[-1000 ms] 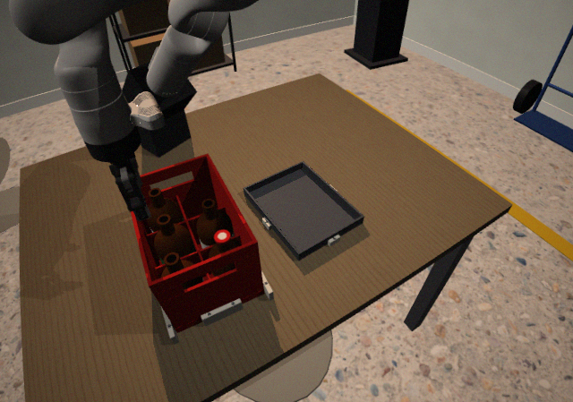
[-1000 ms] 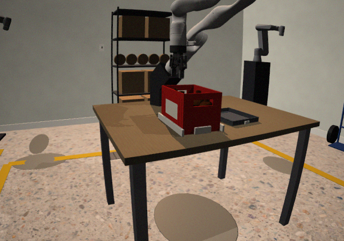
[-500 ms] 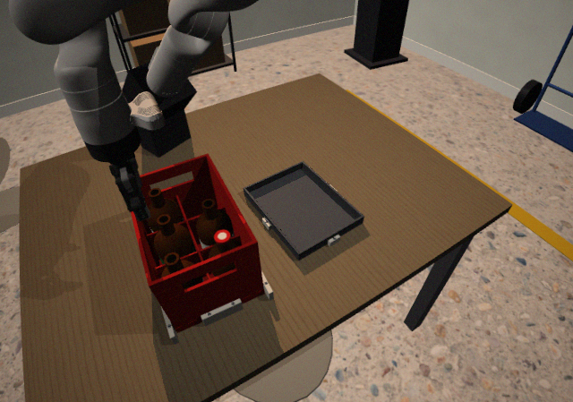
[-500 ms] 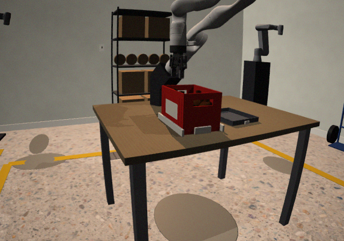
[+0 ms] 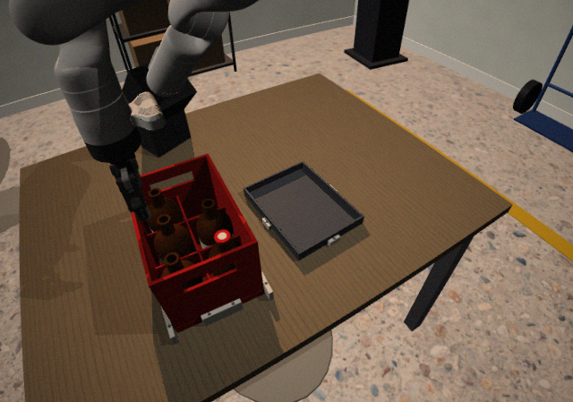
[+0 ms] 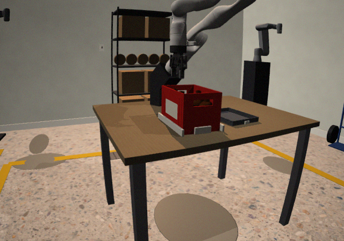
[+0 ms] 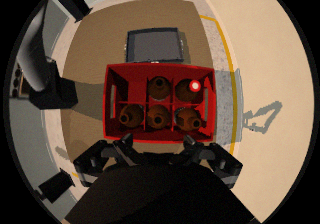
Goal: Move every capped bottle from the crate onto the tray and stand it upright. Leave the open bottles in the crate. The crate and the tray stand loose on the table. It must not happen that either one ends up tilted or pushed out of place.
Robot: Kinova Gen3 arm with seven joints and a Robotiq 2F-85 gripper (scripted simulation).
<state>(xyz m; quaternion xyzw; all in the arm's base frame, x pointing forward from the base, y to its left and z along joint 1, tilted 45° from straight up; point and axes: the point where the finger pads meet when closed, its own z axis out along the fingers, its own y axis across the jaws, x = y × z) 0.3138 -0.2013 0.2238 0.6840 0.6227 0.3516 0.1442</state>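
My gripper is now 80 mm short of the glass bottle, 110 mm to the right of it and 150 mm above it. Also, from my hand: red crate 60 mm to the left, 150 mm below; then dark grey tray 50 mm behind, 330 mm to the left, 220 mm below.
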